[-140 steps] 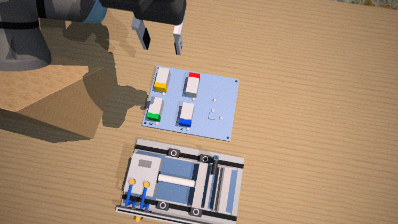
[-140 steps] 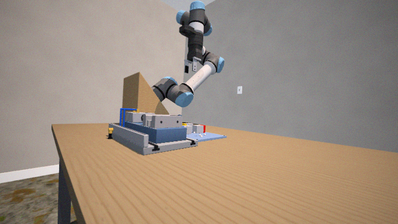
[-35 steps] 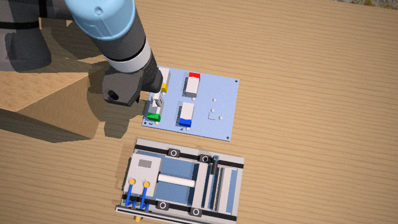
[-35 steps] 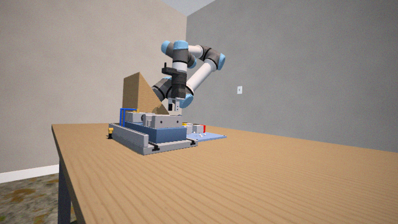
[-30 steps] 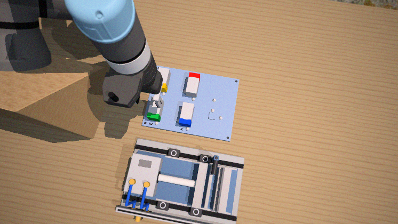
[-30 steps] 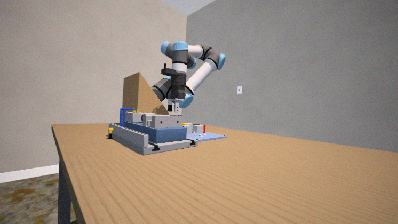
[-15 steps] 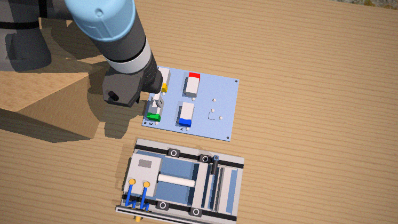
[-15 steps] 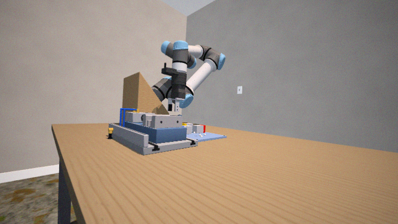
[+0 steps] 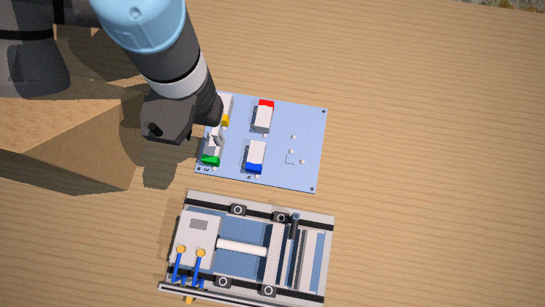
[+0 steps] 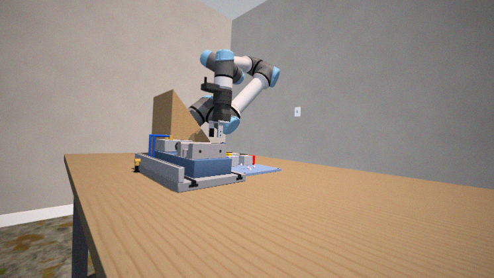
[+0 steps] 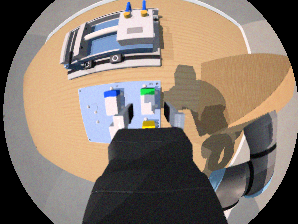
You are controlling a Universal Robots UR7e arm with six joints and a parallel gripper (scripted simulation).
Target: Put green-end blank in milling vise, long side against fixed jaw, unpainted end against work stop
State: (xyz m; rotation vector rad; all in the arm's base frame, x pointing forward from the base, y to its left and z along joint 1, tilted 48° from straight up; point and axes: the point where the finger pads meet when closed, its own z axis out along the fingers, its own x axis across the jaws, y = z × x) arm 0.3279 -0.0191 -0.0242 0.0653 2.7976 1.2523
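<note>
Right now the green-ended blank is 100 mm below my hand. Round my hand: yellow-ended blank 90 mm to the left, 100 mm below; blue-ended blank 90 mm ahead, 100 mm below; light blue plate 100 mm ahead, 50 mm to the left, 120 mm below.
</note>
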